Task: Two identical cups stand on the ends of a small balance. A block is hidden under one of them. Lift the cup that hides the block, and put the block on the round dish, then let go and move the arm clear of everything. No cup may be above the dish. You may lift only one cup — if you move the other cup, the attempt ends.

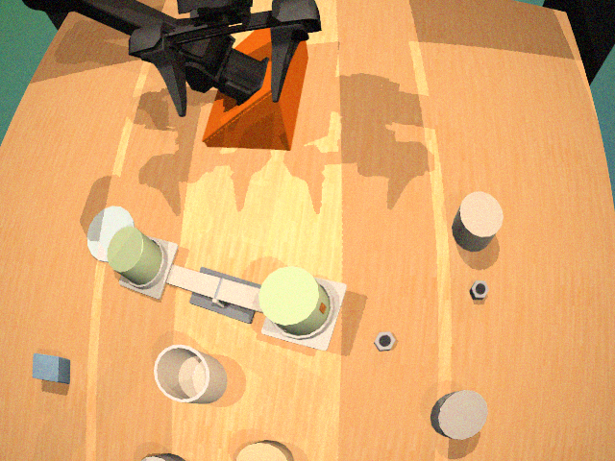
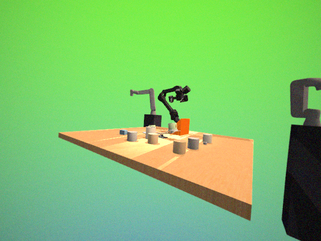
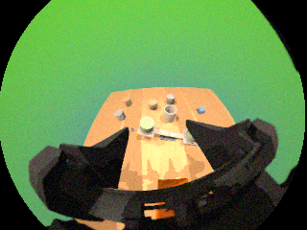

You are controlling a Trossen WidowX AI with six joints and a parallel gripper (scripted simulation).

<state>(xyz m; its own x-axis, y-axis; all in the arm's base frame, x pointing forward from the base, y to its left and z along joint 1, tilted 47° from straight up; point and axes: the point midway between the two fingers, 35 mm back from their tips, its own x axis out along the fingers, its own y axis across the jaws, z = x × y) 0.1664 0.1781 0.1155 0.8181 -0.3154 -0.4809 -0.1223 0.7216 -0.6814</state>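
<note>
Right now my gripper tip is 28 cm above the pale green block, 19 cm to the left of it and 8 cm short of it. From my gripper tip the other things lie so: blue block: 36 cm to the right, 30 cm below, 28 cm ahead; then beige cup: 28 cm below, 24 cm ahead, 8 cm to the right; then round white dish: 32 cm below, 29 cm to the right, 3 cm ahead.
</note>
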